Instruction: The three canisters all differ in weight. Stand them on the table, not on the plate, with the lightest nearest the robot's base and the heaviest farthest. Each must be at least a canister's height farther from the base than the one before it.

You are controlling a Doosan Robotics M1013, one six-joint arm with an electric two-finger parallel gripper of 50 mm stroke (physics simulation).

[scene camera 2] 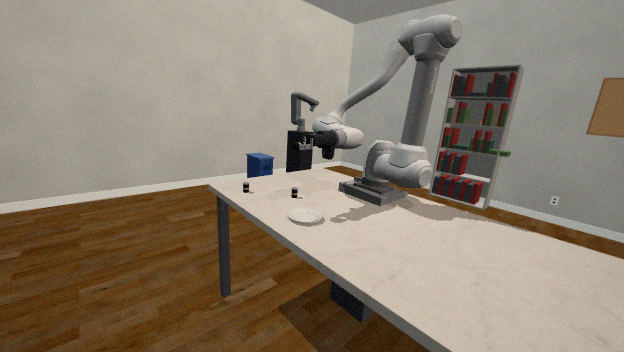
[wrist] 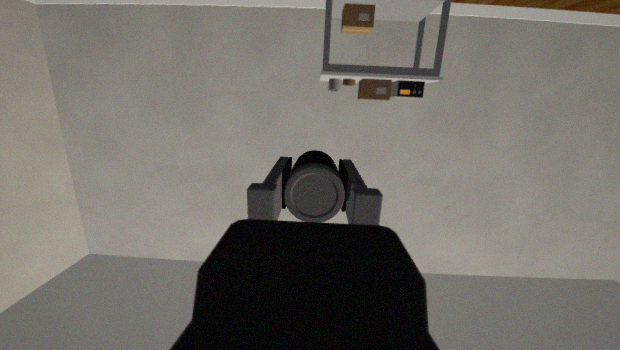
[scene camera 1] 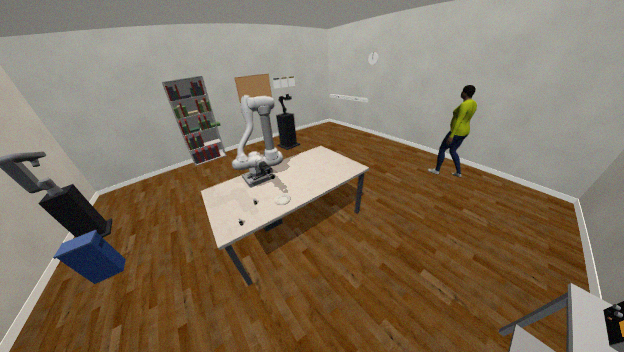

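Seen in the pictures: gripper, fingertip midpoint: point(scene camera 2: 296, 146) point(wrist: 314, 173) point(scene camera 1: 272, 177); arm's base, origin of the base link: point(scene camera 2: 373, 187) point(scene camera 1: 257, 174).
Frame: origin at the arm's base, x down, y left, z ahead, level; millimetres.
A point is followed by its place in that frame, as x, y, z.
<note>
My gripper point(wrist: 314, 173) @[-258, -113, 556] point(scene camera 2: 305, 143) @[-258, -113, 556] is shut on a dark canister point(wrist: 314, 194) @[-258, -107, 518] with a grey round end facing the wrist camera. The gripper is held level, well above the table point(scene camera 1: 320, 170) @[41, 582, 456] point(scene camera 2: 450, 260) @[41, 492, 438], near the arm's base. A small black canister with a light band point(scene camera 1: 255, 201) @[6, -261, 399] point(scene camera 2: 294, 192) @[10, -250, 401] stands on the table between the base and the front edge. Another such canister point(scene camera 1: 241, 222) @[6, -483, 546] point(scene camera 2: 246, 187) @[11, -471, 537] stands farther from the base, near the table's end. The white plate point(scene camera 1: 282, 199) @[35, -51, 540] point(scene camera 2: 305, 216) @[36, -55, 539] lies near the front edge with no canister on it. Weights cannot be seen.
The robot's base plate point(scene camera 1: 250, 180) @[-8, -121, 55] point(scene camera 2: 372, 192) @[-4, 43, 106] is at the table's rear edge. A blue bin point(scene camera 1: 92, 257) point(scene camera 2: 260, 165) stands on the floor beyond the table's end. A person point(scene camera 1: 462, 120) in a yellow-green top stands away from the table. A bookshelf point(scene camera 2: 515, 100) stands behind the robot.
</note>
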